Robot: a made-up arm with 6 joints.
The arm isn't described. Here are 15 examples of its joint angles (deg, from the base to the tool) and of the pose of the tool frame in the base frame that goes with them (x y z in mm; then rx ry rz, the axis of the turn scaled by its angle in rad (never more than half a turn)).
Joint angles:
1: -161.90 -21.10 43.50 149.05 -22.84 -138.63
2: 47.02 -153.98 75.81 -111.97 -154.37 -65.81
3: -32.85 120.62 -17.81 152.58 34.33 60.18
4: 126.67 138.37 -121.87 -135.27 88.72 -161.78
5: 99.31 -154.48 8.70 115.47 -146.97 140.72
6: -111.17 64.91 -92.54 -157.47 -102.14 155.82
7: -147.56 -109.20 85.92 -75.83 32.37 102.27
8: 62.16 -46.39 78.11 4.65 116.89 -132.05
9: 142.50 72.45 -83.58 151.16 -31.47 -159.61
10: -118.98 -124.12 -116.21 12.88 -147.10 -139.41
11: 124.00 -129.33 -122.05 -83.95 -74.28 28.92
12: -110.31 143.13 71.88 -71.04 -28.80 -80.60
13: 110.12 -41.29 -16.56 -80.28 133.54 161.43
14: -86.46 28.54 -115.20 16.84 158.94 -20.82
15: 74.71 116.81 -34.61 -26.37 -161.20 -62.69
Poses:
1: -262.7 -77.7 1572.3 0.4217 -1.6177 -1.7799
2: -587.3 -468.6 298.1 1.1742 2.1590 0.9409
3: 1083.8 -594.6 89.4 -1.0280 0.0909 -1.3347
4: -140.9 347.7 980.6 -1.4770 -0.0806 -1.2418
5: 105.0 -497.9 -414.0 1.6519 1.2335 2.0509
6: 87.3 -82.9 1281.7 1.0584 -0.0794 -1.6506
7: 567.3 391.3 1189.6 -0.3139 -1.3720 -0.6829
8: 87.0 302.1 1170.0 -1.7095 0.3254 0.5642
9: -164.2 153.9 1451.4 0.9891 1.4657 2.5269
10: -128.9 -288.2 -52.1 1.0584 0.9674 1.9192
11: -452.1 342.1 -92.3 -1.2666 0.6712 2.6998
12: 247.5 311.3 -629.9 0.6320 1.8322 -0.4726
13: 375.1 -700.5 1050.0 -1.1802 -0.1595 0.2220
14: 84.6 535.4 806.3 0.9485 -0.0271 -1.5510
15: 171.4 960.1 374.1 1.6638 -1.6213 1.3969
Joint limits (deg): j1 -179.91..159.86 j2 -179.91..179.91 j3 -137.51..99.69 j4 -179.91..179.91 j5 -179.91..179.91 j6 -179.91..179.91
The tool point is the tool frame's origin. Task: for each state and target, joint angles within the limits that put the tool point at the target. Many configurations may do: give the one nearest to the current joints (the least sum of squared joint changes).
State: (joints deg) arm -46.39 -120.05 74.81 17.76 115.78 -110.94
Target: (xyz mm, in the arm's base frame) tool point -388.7 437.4 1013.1
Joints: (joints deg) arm -35.84 -108.38 77.07 14.75 111.42 -111.48
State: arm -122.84 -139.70 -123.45 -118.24 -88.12 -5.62
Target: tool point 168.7 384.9 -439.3
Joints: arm -92.03 -98.08 -89.46 -130.98 -92.33 -5.16
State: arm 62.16 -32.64 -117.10 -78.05 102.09 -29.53
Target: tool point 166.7 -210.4 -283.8
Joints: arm 98.79 -65.38 -121.65 -84.62 88.13 -27.78
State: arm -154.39 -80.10 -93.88 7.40 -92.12 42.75
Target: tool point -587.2 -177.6 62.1
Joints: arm -165.80 -139.31 -114.16 8.45 -68.92 40.95
